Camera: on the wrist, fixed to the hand. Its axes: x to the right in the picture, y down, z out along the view.
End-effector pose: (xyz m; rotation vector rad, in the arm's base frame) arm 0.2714 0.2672 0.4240 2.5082 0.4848 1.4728
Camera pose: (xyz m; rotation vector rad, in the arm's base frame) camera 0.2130 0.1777 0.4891 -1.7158 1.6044 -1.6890
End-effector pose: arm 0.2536 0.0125 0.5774 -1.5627 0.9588 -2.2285
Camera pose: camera 0.1665 -0.0235 0.4951 -0.1078 1.9104 -1.1363
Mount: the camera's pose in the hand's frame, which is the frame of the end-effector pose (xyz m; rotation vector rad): -0.0070 0.0937 -0.0827 -0.4636 0.3702 1.5230
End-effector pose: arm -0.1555 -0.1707 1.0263 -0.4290 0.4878 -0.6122
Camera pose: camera -0.1650 -0.1165 0.9139 -0.2621 1.1259 0.9334
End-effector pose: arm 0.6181 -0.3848 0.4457 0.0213 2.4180 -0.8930
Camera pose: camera 0.6017 -0.2607 0.4451 1.6582 1.9569 0.4018
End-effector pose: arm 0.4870 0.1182 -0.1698 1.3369 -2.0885 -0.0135
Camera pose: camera 0.4563 0.1956 -0.0763 -0.6361 -2.0570 0.3361
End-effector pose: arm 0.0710 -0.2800 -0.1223 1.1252 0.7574 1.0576
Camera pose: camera -0.0316 -0.2518 -0.0564 1.0020 -0.2750 2.5842
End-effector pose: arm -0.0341 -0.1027 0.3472 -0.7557 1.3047 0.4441
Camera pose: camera -0.1570 -0.0965 0.3244 -0.0364 2.0012 1.9276
